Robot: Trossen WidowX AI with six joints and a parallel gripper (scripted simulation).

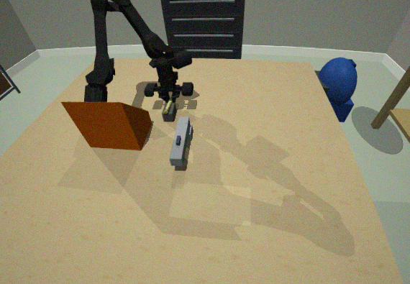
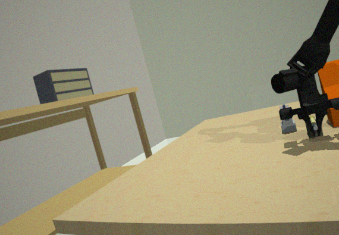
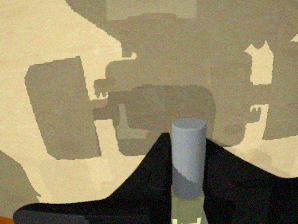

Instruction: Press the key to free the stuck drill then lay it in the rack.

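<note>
Right now the drill is 40 mm to the right of my gripper tip and 40 mm above it. Also, from my gripper tip: dark blue key 240 mm to the right, 110 mm ahead, 40 mm above; rack 50 mm to the right, 10 mm ahead, 10 mm above; long light grey block 210 mm to the right, 100 mm ahead, 40 mm above.
</note>
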